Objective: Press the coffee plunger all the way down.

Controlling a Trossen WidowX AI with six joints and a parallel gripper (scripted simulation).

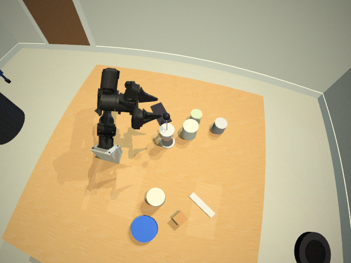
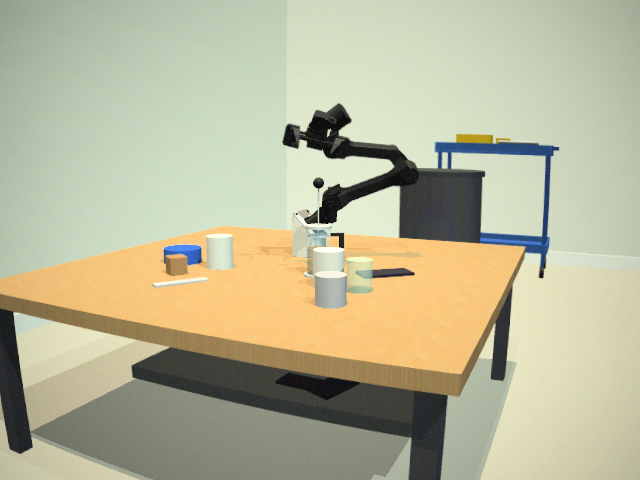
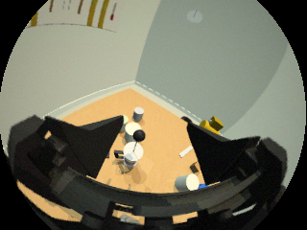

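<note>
Now: the glass coffee press 22 cm below my gripper tip, 3 cm to the left of it and 1 cm ahead of it. Also, from my gripper tip: pale green cylinder (30 cm below, 18 cm to the left, 15 cm ahead); then brown cube (36 cm to the right, 32 cm below, 15 cm ahead); then grey cylinder (31 cm below, 29 cm ahead, 15 cm to the left).
</note>
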